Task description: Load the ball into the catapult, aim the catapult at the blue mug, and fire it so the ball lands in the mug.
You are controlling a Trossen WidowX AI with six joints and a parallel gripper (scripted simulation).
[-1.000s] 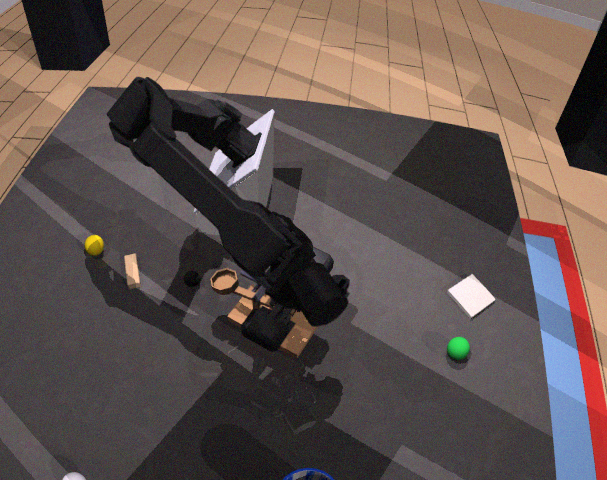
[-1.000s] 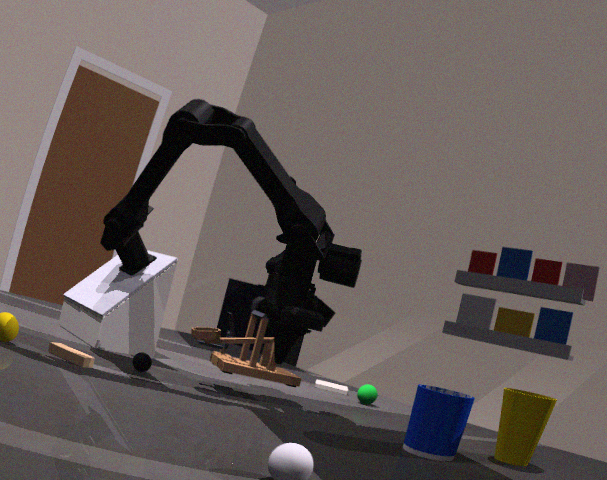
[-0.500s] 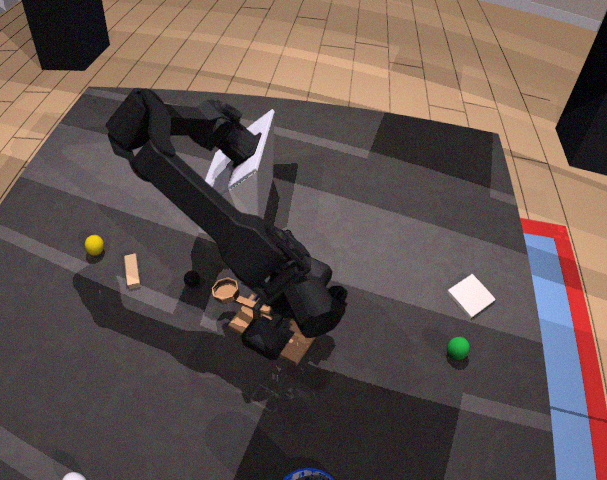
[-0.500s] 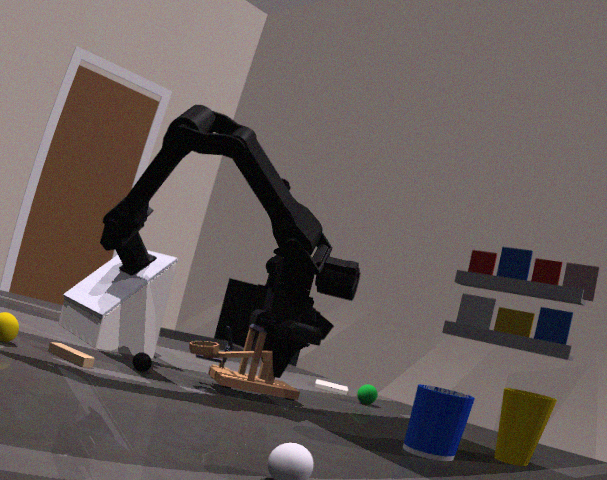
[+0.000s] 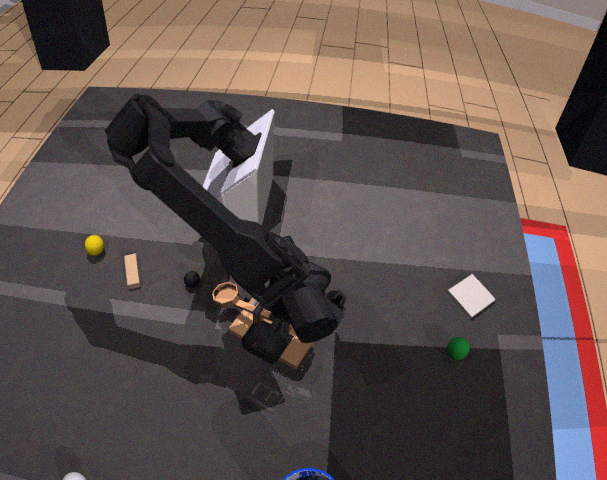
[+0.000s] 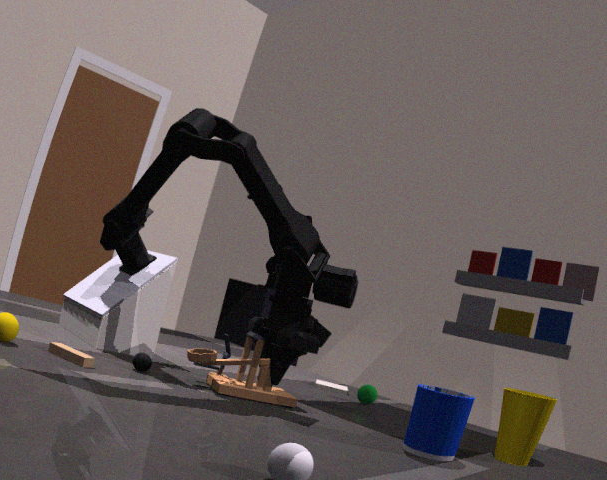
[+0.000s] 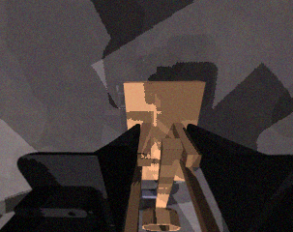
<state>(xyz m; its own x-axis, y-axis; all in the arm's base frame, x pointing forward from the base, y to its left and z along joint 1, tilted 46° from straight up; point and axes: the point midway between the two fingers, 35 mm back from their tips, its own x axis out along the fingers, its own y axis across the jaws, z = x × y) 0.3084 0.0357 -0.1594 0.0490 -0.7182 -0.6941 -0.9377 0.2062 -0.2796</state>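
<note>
The catapult upright frame lies 20 mm behind my gripper tip, 40 mm to the right of it and 50 mm above it. From my gripper tip the other things lie so: blue mug: 290 mm ahead, 80 mm to the left; then black ball: 90 mm behind, 200 mm to the right, 20 mm below; then green ball: 30 mm behind, 320 mm to the left, 10 mm below.
</note>
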